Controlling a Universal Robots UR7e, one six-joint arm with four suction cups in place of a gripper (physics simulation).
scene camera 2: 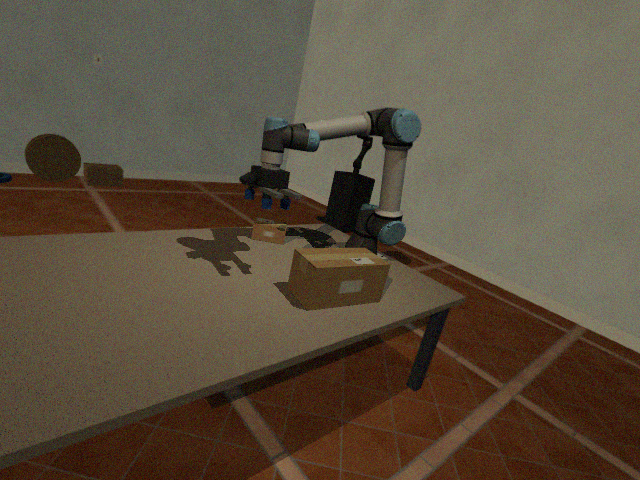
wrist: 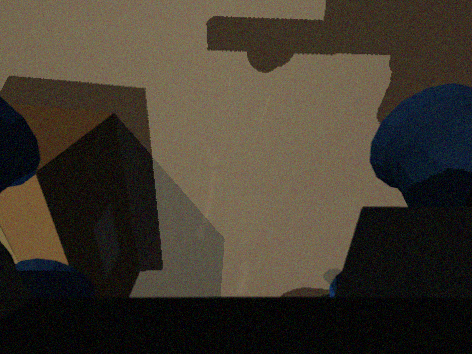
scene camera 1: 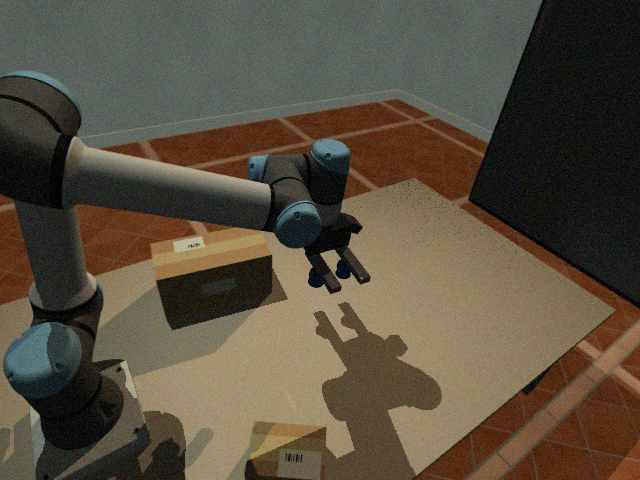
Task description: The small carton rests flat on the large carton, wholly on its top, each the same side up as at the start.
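Seen in the pictures: hand, tool point: (scene camera 2: 266, 203) (wrist: 210, 226); arm's base, link origin: (scene camera 1: 85, 412).
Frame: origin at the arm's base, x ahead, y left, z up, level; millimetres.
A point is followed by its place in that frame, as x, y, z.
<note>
The large carton (scene camera 1: 214, 289) @[355, 175, 36] (scene camera 2: 336, 284) @[455, 312, 54] (wrist: 90, 215) @[431, 162, 64] stands on the table with its taped, labelled top up. It shows at the left in the wrist view, partly hidden by blue cups. The small carton (scene camera 1: 286, 444) @[323, -289, 45] (scene camera 2: 268, 233) @[351, -259, 9] lies flat on the table, apart from the large one, at the bottom edge of scene camera 1 and cut off there. It does not show in the wrist view. My gripper (scene camera 1: 329, 273) (scene camera 2: 266, 200) is open, its suction cups pointing down with nothing on them. It hangs above the table, beside the large carton and higher than its top in scene camera 2.
The table (scene camera 1: 465, 289) @[1066, -140, -32] (scene camera 2: 129, 320) @[1027, 170, -33] carries both cartons and the arm's base. A large black panel (scene camera 1: 578, 144) stands beyond the table at the right of scene camera 1. A black box (scene camera 2: 350, 198) stands by the arm. A brown disc (scene camera 2: 52, 157) and a brown block (scene camera 2: 103, 175) are far back.
</note>
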